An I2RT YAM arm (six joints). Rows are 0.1 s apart.
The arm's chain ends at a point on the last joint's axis. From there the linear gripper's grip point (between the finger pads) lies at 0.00 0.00 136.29 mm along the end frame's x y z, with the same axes.
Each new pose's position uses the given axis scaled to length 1; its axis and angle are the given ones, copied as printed.
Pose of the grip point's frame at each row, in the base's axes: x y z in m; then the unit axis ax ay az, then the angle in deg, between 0 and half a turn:
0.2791, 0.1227, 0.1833, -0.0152, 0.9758, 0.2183, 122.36
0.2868, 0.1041, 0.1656, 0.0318, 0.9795, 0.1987, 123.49
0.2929, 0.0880, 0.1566, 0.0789, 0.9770, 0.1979, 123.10
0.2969, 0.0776, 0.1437, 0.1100, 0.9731, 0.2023, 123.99
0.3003, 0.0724, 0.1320, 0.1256, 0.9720, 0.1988, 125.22
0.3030, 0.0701, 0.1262, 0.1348, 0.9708, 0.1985, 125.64
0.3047, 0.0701, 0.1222, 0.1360, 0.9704, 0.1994, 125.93
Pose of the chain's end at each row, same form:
0.1675, 0.0764, 0.2463, -0.0152, 0.9758, 0.2183, 122.36
0.1741, 0.0665, 0.2325, 0.0318, 0.9795, 0.1987, 123.49
0.1781, 0.0563, 0.2228, 0.0789, 0.9770, 0.1979, 123.10
0.1822, 0.0482, 0.2112, 0.1100, 0.9731, 0.2023, 123.99
0.1867, 0.0449, 0.2021, 0.1256, 0.9720, 0.1988, 125.22
0.1897, 0.0435, 0.1971, 0.1348, 0.9708, 0.1985, 125.64
0.1917, 0.0433, 0.1936, 0.1360, 0.9704, 0.1994, 125.93

